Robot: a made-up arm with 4 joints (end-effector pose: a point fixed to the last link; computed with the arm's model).
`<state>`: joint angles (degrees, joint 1 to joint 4).
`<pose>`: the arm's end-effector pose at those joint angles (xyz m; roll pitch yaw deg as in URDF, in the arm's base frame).
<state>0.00 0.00 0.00 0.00</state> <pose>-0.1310 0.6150 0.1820 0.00 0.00 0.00</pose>
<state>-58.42 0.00 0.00 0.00</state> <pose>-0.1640 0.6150 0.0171 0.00 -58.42 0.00</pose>
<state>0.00 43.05 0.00 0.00</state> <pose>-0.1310 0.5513 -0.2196 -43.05 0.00 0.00</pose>
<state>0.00 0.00 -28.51 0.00</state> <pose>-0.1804 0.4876 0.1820 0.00 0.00 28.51</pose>
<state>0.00 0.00 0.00 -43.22</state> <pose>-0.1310 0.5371 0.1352 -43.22 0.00 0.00</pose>
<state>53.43 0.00 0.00 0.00</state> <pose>0.0119 0.6150 0.2419 0.00 53.43 0.00</pose>
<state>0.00 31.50 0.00 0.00</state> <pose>-0.1310 0.5980 -0.1184 -31.50 0.00 0.00</pose>
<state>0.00 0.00 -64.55 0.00</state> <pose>-0.1475 0.3191 0.1820 0.00 0.00 64.55</pose>
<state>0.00 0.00 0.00 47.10</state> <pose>-0.1310 0.6387 0.2777 47.10 0.00 0.00</pose>
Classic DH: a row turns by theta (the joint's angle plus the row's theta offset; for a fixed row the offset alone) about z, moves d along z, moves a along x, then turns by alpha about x. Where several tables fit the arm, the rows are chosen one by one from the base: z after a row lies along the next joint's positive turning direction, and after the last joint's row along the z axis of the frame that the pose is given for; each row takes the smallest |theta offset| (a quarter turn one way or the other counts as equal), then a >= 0, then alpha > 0; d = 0 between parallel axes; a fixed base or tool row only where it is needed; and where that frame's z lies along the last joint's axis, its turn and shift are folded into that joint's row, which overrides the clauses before.
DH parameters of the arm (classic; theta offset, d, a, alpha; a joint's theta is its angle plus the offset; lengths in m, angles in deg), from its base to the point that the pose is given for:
base (fixed): 0 0.07 0 -90
joint 1: 90 0.074 0.008 -90
joint 2: -90 -0.095 0.38 -90
joint 3: 0 -0.195 0.063 -90
joint 4: 0 -0.226 0.098 -90
tool (fixed): -90 -0.075 0 0

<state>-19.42 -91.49 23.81 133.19</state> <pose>-0.2527 -0.2571 0.5122 -135.40 4.38 0.60</pose>
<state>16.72 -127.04 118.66 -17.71</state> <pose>0.4066 -0.3106 0.3092 -150.69 32.20 141.35</pose>
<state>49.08 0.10 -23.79 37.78</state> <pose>0.0188 0.5337 0.3338 62.66 43.78 33.97</pose>
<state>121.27 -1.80 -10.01 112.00</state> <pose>0.3479 0.4990 0.0274 -82.33 57.62 161.07</pose>
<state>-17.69 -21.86 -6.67 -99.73</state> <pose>-0.1861 0.3356 0.2380 -80.00 -20.06 6.59</pose>
